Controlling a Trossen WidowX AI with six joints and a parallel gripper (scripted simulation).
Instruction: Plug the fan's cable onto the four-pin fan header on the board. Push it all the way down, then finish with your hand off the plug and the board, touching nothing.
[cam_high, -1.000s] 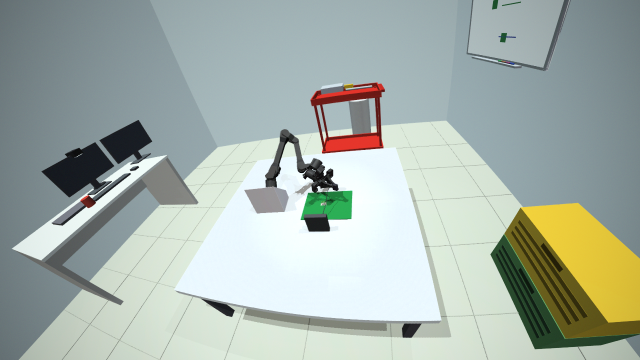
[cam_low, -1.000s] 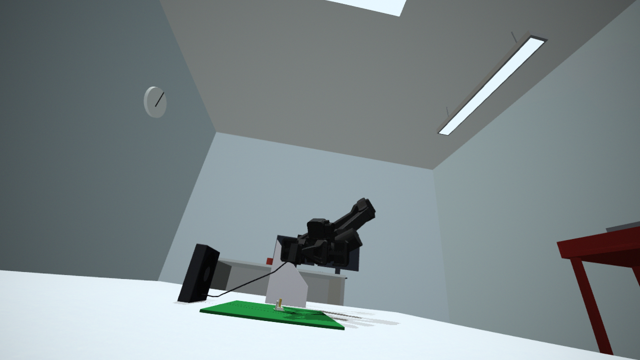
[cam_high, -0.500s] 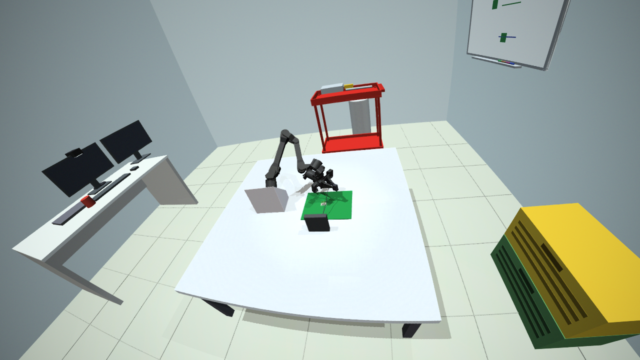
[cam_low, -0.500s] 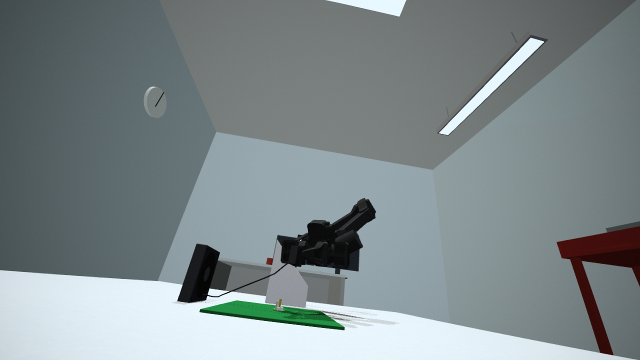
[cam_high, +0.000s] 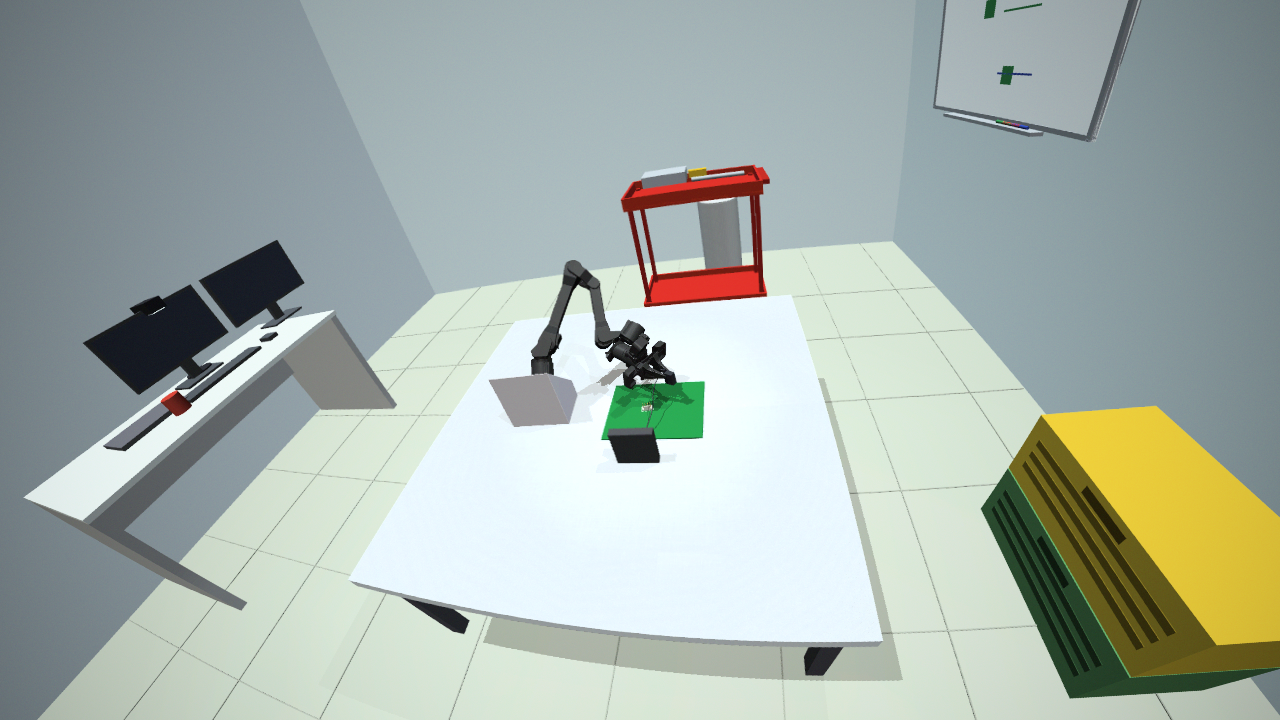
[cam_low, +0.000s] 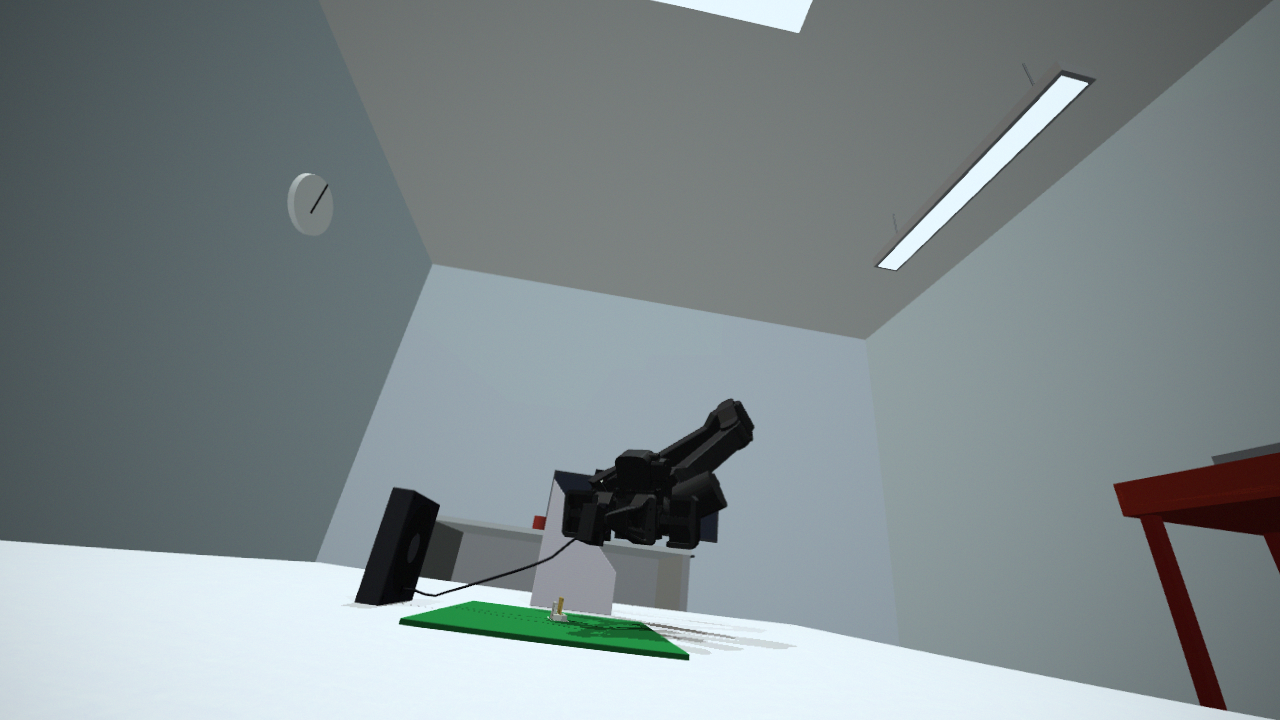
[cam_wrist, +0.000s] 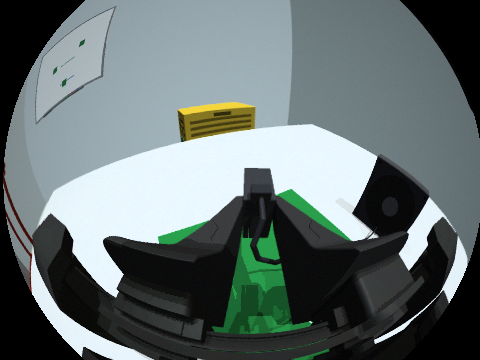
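Right now my gripper tip is 8 cm past the four-pin header, 3 cm to the left of it and 11 cm above it. The rest, counted from my gripper tip: black plug: 1 cm ahead, 1 cm below; black fan: 6 cm behind, 22 cm to the right, 6 cm below; green board: 5 cm behind, 3 cm to the right, 13 cm below.
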